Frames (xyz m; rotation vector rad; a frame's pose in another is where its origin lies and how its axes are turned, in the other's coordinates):
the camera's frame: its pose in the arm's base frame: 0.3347 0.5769 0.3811 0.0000 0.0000 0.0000
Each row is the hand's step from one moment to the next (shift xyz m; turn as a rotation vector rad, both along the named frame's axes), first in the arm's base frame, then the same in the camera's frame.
Working: the arm's base frame: its pose in the camera's frame: -0.3347 -0.5769 -0.3811 0.0000 0.0000 0.0000

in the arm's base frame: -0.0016 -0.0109 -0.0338 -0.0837 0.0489 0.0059
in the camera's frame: -0.0016 -0.0109 -0.0338 -0.0837 0.0489 0.0059
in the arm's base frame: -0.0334 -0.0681 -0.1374 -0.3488 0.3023 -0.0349
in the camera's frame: -0.0334 -0.0681 -0.1374 -0.3488 0.3023 -0.0349
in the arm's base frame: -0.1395 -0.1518 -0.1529 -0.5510 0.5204 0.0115
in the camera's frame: -0.1395 -0.1518 -0.1529 -0.5510 0.5204 0.0115
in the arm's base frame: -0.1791 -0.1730 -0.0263 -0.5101 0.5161 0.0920
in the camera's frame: -0.1791 -0.1730 -0.0263 -0.5101 0.5161 0.0920
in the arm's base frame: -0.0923 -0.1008 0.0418 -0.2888 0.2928 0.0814
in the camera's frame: -0.0923 -0.1008 0.0418 -0.2888 0.2928 0.0814
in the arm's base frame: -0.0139 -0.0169 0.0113 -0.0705 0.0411 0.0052
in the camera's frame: -0.0139 -0.0169 0.0113 -0.0705 0.0411 0.0052
